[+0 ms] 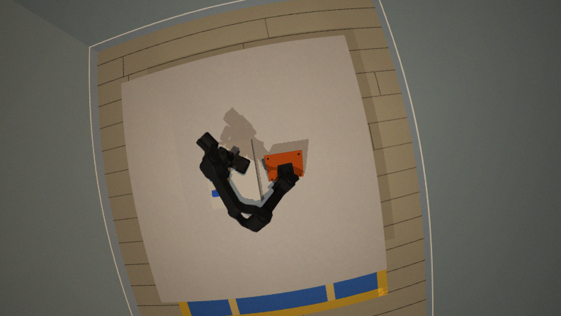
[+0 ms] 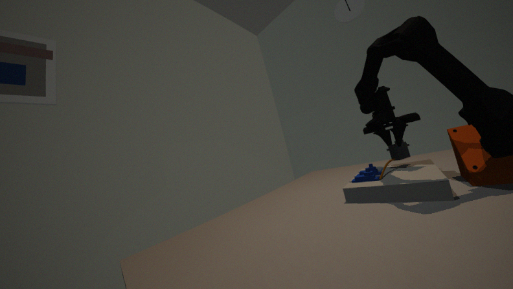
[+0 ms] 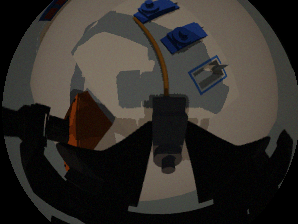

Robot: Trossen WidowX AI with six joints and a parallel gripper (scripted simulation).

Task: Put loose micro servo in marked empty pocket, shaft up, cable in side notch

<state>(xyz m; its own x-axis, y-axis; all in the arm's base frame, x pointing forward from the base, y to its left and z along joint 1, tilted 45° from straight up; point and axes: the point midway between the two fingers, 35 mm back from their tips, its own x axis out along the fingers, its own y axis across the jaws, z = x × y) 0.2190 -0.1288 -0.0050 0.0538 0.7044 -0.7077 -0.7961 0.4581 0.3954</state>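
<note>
Right now my gripper tip is 1 cm past the deck, 7 cm to the right of it and 10 cm above it.
</note>
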